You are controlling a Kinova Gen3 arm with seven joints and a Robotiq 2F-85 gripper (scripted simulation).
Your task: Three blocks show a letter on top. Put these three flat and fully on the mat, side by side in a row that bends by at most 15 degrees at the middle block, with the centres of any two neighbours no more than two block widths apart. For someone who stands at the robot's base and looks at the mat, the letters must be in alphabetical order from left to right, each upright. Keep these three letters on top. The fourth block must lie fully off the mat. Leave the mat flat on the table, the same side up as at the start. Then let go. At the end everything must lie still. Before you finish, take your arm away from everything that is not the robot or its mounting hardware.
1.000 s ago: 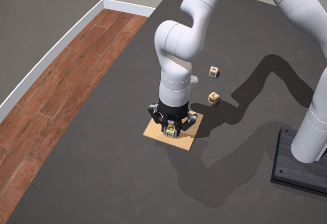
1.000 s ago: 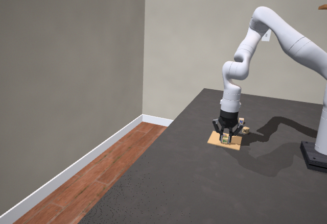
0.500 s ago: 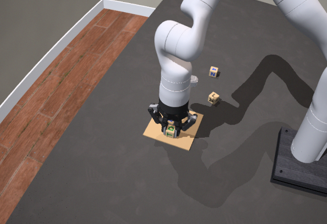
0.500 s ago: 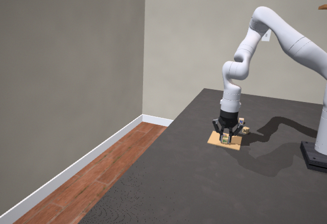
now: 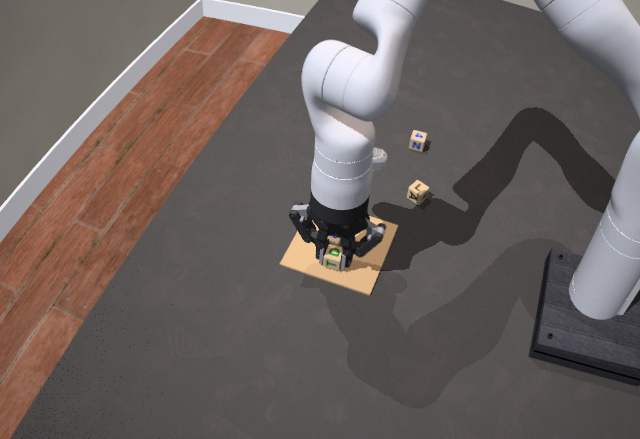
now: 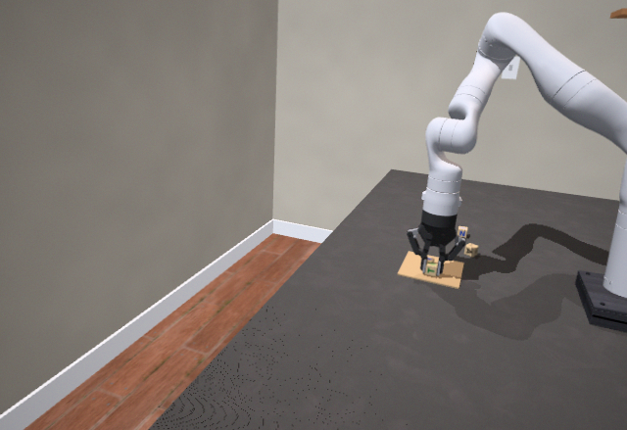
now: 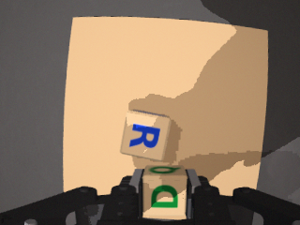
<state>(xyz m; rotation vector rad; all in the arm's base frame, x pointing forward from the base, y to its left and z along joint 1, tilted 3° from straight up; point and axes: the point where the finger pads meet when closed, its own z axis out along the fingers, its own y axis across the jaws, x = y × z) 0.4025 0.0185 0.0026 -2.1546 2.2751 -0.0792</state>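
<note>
Right now my hand is 40 mm to the left of the tan mat and 30 mm above it.
</note>
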